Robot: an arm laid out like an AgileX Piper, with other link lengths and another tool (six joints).
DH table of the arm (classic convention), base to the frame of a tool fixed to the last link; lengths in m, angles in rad. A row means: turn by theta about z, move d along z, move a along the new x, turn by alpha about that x. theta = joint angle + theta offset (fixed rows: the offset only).
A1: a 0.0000, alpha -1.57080, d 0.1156, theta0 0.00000
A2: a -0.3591, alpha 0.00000, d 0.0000, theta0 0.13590
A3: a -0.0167, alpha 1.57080, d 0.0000, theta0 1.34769
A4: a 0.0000, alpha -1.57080, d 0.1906, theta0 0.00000
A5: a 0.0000, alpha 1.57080, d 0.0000, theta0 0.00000
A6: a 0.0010, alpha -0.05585, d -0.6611, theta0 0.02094
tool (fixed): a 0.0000, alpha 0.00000, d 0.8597, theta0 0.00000
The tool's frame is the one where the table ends.
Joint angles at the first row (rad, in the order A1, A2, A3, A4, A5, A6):
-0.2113 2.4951 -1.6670 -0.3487 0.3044 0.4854
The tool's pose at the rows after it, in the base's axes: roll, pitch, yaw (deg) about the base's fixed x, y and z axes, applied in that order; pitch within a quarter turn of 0, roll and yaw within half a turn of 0; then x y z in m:
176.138 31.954 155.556 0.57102 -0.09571 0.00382
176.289 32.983 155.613 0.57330 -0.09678 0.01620
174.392 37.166 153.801 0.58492 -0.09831 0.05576
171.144 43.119 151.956 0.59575 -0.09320 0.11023
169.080 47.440 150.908 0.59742 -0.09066 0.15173
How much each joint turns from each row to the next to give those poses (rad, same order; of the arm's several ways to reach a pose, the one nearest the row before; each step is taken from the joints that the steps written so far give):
-0.0019 0.0103 -0.0085 -0.0044 -0.0086 0.0143
0.0011 -0.0203 -0.0073 -0.0069 0.0117 0.0036
0.0019 -0.0537 -0.0311 0.0093 0.0088 0.0076
0.0097 -0.0764 -0.0214 0.0104 -0.0141 0.0048
0.0032 -0.0640 -0.0030 0.0000 -0.0133 -0.0003

